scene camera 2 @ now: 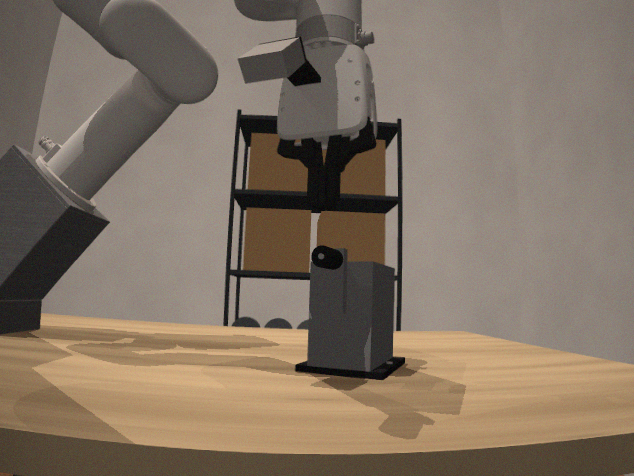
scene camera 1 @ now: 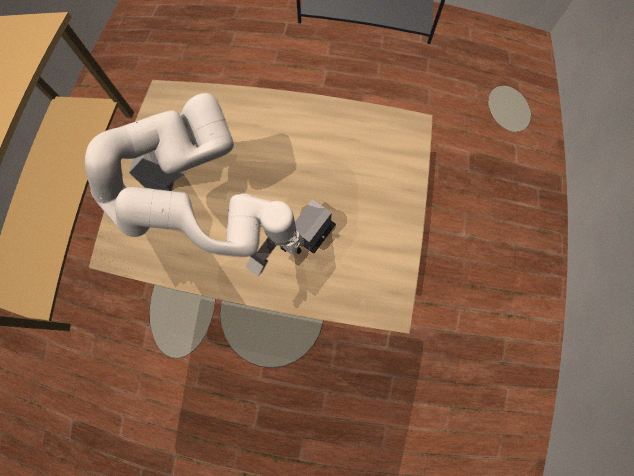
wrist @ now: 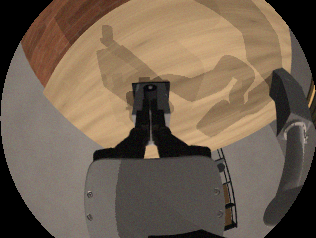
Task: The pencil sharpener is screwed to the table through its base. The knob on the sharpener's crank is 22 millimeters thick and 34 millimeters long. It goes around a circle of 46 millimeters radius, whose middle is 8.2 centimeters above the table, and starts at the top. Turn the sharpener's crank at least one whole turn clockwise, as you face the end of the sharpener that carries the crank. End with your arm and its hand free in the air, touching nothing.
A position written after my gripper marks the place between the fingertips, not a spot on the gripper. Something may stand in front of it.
I see my gripper (scene camera 2: 323, 208) and a pencil sharpener (scene camera 2: 358, 344).
My gripper also shows in scene camera 1 (scene camera 1: 286, 246) and in the wrist view (wrist: 150, 108). The pencil sharpener also shows in scene camera 1 (scene camera 1: 314, 224) and in the wrist view (wrist: 163, 88).
